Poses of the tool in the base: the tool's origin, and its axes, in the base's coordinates. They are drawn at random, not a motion.
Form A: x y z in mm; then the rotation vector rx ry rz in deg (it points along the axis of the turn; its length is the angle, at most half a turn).
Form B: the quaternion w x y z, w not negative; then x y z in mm. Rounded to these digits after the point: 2 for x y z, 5 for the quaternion.
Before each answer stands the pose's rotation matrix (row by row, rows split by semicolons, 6 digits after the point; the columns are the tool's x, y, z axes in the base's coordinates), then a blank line. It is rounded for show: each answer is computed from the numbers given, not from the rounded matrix.
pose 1, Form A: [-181.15 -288.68 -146.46 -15.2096 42.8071 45.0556]
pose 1, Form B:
0.470364 -0.722102 0.507274; 0.543544 0.689915 0.478096; -0.695210 0.050847 0.717006

[0.84813 -0.12594 0.35445 0.37307 -181.15 -288.68 -146.46]
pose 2, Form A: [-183.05 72.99 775.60 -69.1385 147.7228 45.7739]
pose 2, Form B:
-0.652646 -0.755416 -0.058316; -0.656034 0.524922 0.542287; -0.379041 0.392179 -0.838167

[0.09234 -0.40639 0.86829 0.26905 -183.05 72.99 775.60]
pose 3, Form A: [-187.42 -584.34 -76.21 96.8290 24.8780 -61.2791]
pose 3, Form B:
0.536180 0.719991 -0.440596; -0.209112 -0.392399 -0.895709; -0.817792 0.572395 -0.059838

[0.52056 0.70506 0.18115 -0.44620 -187.42 -584.34 -76.21]
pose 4, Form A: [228.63 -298.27 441.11 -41.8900 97.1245 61.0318]
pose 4, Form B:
-0.351437 -0.841160 0.411025; 0.005416 0.437196 0.899350; -0.936196 0.318291 -0.149091

[0.48391 -0.30019 0.69601 0.43736 228.63 -298.27 441.11]
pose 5, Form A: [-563.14 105.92 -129.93 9.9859 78.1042 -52.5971]
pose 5, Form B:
-0.069756 0.647696 0.758698; -0.459499 0.654201 -0.600734; -0.885435 -0.390526 0.251982

[0.67757 0.07756 0.60662 -0.40851 -563.14 105.92 -129.93]
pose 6, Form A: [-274.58 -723.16 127.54 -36.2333 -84.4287 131.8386]
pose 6, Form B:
-0.844941 -0.040977 -0.533288; 0.501523 -0.407195 -0.763326; -0.185874 -0.912422 0.364607

[0.16768 -0.22229 -0.51796 0.80882 -274.58 -723.16 127.54]
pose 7, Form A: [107.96 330.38 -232.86 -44.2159 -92.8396 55.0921]
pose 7, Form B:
-0.240574 0.014921 -0.970516; 0.859009 0.468808 -0.205725; 0.451916 -0.883174 -0.125600

[0.52503 -0.32258 -0.67731 0.40192 107.96 330.38 -232.86]
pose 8, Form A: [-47.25 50.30 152.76 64.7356 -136.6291 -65.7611]
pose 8, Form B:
-0.662352 -0.535393 -0.524065; -0.743582 0.384339 0.547147; -0.091520 0.752089 -0.652676

[0.13163 0.38923 -0.82149 -0.39539 -47.25 50.30 152.76]
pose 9, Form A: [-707.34 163.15 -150.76 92.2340 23.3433 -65.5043]
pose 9, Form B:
0.481489 0.742653 -0.465441; -0.280931 -0.372259 -0.884591; -0.830208 0.556678 0.029396

[0.53353 0.67534 0.17092 -0.47963 -707.34 163.15 -150.76]
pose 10, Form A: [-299.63 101.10 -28.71 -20.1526 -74.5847 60.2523]
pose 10, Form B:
-0.090584 -0.430710 -0.897933; 0.787328 0.521157 -0.329409; 0.609844 -0.736806 0.291902

[0.65622 -0.15521 -0.57442 0.46404 -299.63 101.10 -28.71]
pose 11, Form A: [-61.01 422.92 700.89 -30.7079 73.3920 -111.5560]
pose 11, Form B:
-0.644603 0.347202 0.681130; -0.762932 -0.234777 -0.602341; -0.049220 -0.907926 0.416230

[0.36635 -0.20853 0.49840 -0.75756 -61.01 422.92 700.89]
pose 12, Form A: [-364.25 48.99 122.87 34.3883 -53.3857 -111.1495]
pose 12, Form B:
-0.499207 0.503091 -0.705473; -0.865135 -0.334786 0.373442; -0.048307 0.796755 0.602369

[0.43829 0.24146 -0.37485 -0.78044 -364.25 48.99 122.87]
